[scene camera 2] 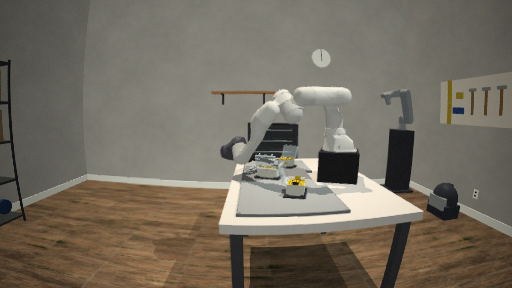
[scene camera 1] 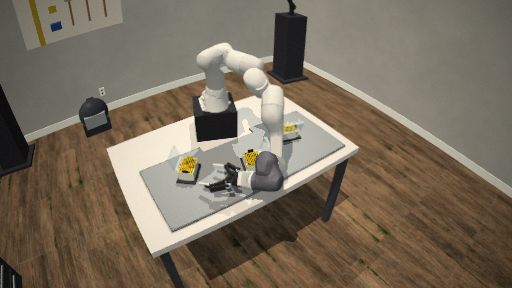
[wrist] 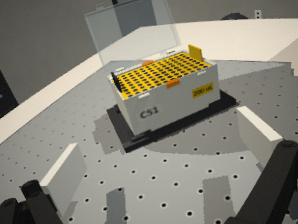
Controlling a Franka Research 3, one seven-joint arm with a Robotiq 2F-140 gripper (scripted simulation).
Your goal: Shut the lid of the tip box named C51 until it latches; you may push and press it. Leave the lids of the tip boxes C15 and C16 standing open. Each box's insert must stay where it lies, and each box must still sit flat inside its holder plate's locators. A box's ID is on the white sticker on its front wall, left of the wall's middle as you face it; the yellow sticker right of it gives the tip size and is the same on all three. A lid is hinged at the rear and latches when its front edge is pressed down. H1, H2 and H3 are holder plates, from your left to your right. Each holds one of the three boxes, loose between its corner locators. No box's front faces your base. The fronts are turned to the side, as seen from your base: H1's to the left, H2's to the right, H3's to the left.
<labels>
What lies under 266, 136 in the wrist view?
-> My gripper.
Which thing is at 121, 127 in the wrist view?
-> A dark holder plate.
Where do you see a yellow insert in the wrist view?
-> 142, 79
</labels>
